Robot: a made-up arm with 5 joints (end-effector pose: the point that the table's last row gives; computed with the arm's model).
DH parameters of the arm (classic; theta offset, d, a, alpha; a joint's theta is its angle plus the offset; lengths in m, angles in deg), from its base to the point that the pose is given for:
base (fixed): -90 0.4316 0.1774 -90
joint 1: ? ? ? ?
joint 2: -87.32 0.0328 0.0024 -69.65
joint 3: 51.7 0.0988 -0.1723 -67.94
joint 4: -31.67 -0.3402 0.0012 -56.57
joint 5: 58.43 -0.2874 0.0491 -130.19
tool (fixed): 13.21 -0.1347 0 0
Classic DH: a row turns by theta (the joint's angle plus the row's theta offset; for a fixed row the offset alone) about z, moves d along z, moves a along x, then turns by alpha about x.
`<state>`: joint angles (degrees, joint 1 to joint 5).
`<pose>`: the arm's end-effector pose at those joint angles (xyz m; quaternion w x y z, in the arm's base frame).
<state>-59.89 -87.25 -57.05 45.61 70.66</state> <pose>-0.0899 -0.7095 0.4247 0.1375 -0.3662 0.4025 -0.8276</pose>
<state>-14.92 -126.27 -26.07 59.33 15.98</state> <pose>-0.1198 -0.3240 -0.0120 0.0821 -0.0963 0.9369 -0.3258</pose>
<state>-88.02 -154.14 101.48 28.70 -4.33</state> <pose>-0.0625 -0.0542 -0.0481 0.3229 -0.7069 -0.5572 0.2925</pose>
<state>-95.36 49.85 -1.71 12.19 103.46</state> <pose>0.4397 -0.5924 0.6930 0.7012 0.4940 -0.0937 -0.5055</pose>
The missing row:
joint 1: -22.93 0.0854 -0.0652 -86.45
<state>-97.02 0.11 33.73 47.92 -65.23</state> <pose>0.4976 -0.2845 0.5667 0.4326 0.5102 0.6162 0.4158</pose>
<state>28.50 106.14 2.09 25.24 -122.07</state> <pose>0.0768 -0.2472 -0.1010 0.1855 -0.1637 -0.7235 0.6445</pose>
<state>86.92 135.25 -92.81 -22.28 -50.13</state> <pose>0.4143 0.1666 0.7801 0.4070 0.3996 0.6226 0.5357</pose>
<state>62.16 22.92 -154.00 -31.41 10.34</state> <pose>-0.4009 -0.2899 0.6589 0.3363 -0.0054 -0.1375 0.9316</pose>
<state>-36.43 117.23 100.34 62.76 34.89</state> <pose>-0.1630 0.0862 0.6866 0.7441 -0.1101 -0.6425 0.1462</pose>
